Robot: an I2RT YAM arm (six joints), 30 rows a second.
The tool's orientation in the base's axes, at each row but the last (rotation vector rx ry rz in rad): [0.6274 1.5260 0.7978]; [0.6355 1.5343 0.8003]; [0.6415 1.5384 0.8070]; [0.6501 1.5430 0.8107]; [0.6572 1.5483 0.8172]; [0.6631 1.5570 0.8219]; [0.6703 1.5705 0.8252]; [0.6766 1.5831 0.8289]
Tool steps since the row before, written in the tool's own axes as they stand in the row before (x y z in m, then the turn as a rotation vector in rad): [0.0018 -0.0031 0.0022 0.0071 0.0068 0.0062]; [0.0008 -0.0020 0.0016 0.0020 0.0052 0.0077]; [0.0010 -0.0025 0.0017 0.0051 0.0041 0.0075]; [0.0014 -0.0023 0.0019 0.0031 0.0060 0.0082]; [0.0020 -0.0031 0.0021 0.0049 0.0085 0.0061]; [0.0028 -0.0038 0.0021 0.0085 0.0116 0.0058]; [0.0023 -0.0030 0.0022 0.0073 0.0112 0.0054]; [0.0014 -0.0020 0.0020 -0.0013 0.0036 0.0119]
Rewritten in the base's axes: [0.0022 -0.0002 -0.0036 0.0049 0.0105 0.0008]; [0.0016 -0.0004 -0.0021 0.0071 0.0057 0.0027]; [0.0017 -0.0005 -0.0027 0.0066 0.0075 -0.0001]; [0.0018 0.0000 -0.0028 0.0075 0.0071 0.0026]; [0.0019 0.0000 -0.0038 0.0050 0.0097 0.0036]; [0.0018 0.0003 -0.0048 0.0041 0.0144 0.0041]; [0.0019 0.0004 -0.0039 0.0039 0.0131 0.0045]; [0.0018 0.0002 -0.0026 0.0119 0.0028 0.0027]
